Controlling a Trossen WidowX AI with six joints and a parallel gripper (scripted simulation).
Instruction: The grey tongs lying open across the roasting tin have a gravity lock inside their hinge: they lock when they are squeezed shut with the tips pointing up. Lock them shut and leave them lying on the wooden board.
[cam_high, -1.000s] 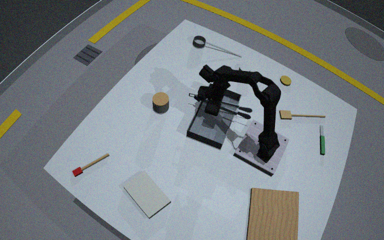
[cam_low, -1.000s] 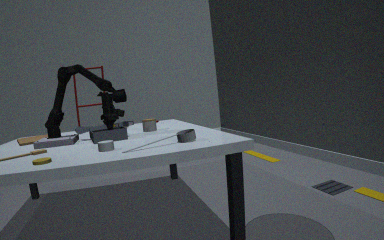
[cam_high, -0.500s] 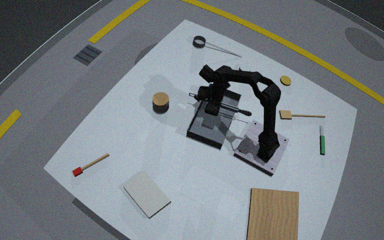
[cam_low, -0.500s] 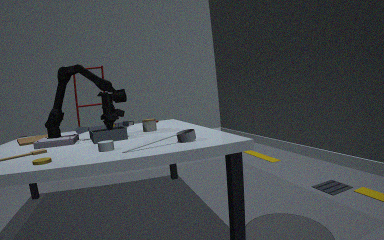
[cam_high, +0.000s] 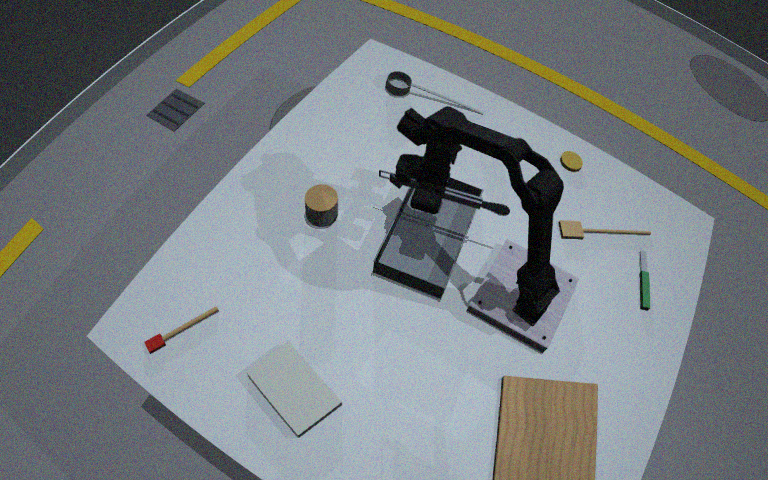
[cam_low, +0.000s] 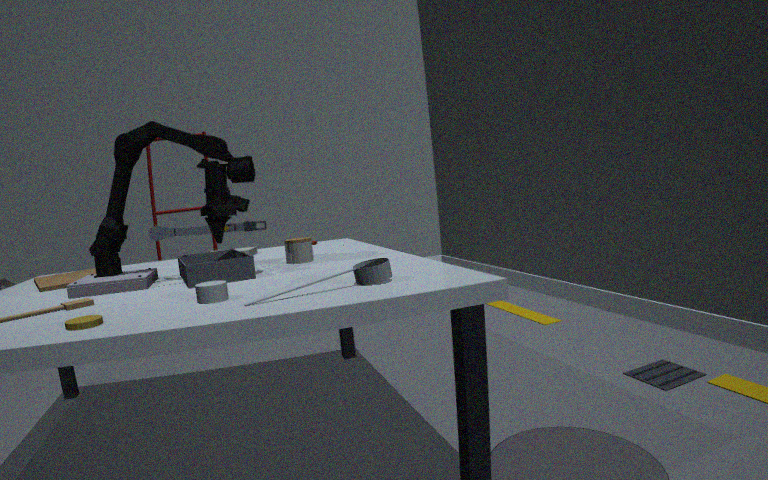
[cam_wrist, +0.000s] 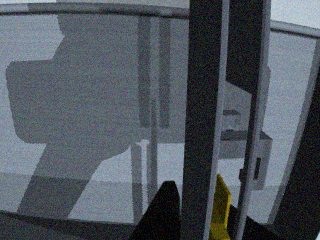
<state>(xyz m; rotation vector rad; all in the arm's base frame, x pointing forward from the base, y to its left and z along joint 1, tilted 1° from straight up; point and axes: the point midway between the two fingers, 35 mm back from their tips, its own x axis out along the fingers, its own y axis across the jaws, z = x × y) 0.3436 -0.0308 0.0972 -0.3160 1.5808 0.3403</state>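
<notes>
Now: gripper tip 60 mm above the roasting tin, 30 mm to the right of it and 30 mm past it. The rest, counted from my gripper tip: pale slab: 530 mm to the left, 80 mm below, 80 mm behind; yellow slider: 40 mm above, 20 mm ahead, 10 mm to the left; yellow disc: 480 mm to the right, 170 mm behind, 80 mm below.
</notes>
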